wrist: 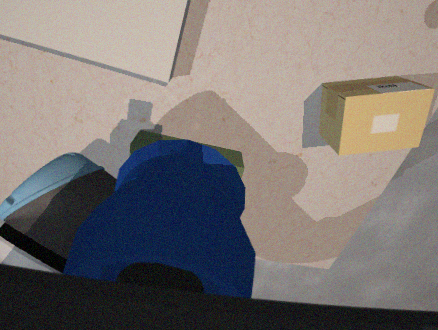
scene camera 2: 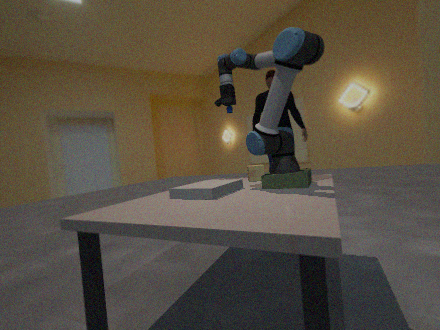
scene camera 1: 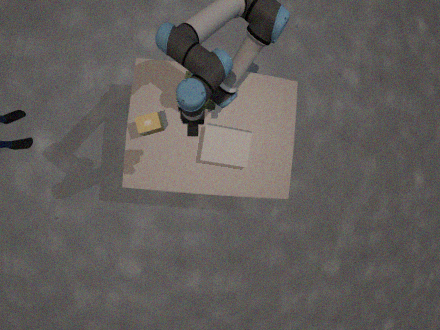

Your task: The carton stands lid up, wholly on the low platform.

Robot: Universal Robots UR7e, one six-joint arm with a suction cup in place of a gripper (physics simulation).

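Frame: origin at the arm's base, x ahead, y left, z up, level; millimetres.
Where they show: hand, tool point: (wrist: 180, 200) (scene camera 2: 230, 112); arm's base, link origin: (scene camera 2: 284, 172).
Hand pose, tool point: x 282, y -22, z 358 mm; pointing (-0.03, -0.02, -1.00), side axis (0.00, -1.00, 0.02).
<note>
Things, the pixels of their top centre, and the offset from my tool point. Level surfaces: height alone.
- yellow-brown carton, top centre: (wrist: 385, 123) (scene camera 1: 147, 122) (scene camera 2: 254, 165) 48 mm back, 304 mm right, 329 mm down
- low platform, top centre: (scene camera 2: 208, 183) (scene camera 1: 226, 146) 80 mm ahead, 204 mm left, 380 mm down
- table, surface height: 428 mm down
The yellow-brown carton (scene camera 1: 150, 123) (scene camera 2: 256, 173) (wrist: 382, 120) lies on its side on the table, off the platform. A face with a small white label points up. The taped lid with a barcode label faces sideways, toward the top of the wrist view. The low platform (scene camera 1: 226, 146) (scene camera 2: 200, 190) (wrist: 90, 30) is a flat pale slab with a bare top, apart from the carton. My suction gripper (scene camera 2: 229, 109) (wrist: 182, 200) is off and holds nothing. Its blue cup hangs high above the table between carton and platform; in scene camera 1 the wrist hides it.
A green open box (scene camera 2: 287, 179) (wrist: 145, 140) stands near the arm's base, partly under the arm in scene camera 1. The table (scene camera 1: 270, 150) (scene camera 2: 250, 215) has its edge close beside the carton. A person (scene camera 2: 260, 102) stands behind the arm.
</note>
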